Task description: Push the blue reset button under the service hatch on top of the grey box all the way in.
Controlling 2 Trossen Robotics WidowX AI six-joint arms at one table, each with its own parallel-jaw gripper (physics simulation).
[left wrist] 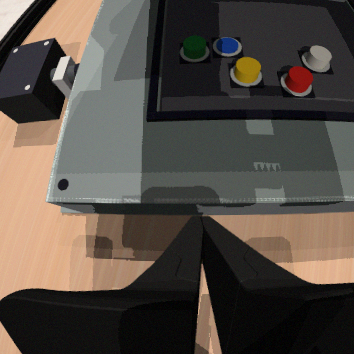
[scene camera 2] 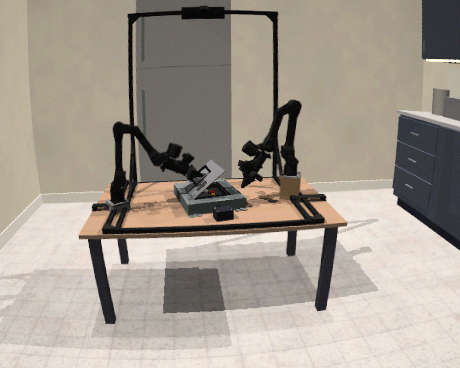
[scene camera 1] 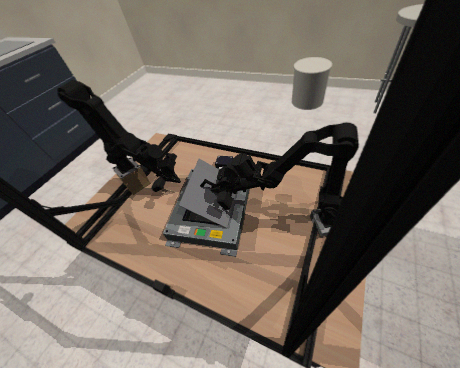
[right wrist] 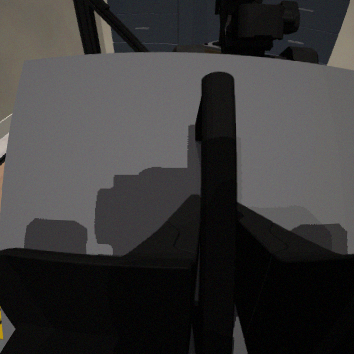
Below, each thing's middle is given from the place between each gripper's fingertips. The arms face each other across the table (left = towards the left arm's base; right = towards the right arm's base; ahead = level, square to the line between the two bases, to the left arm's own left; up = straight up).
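Scene:
Service hatch [scene camera 1: 198, 198]: from my left hand, 5 cm behind, 19 cm to the right, 4 cm above. My right gripper now 20 mm above the hatch.

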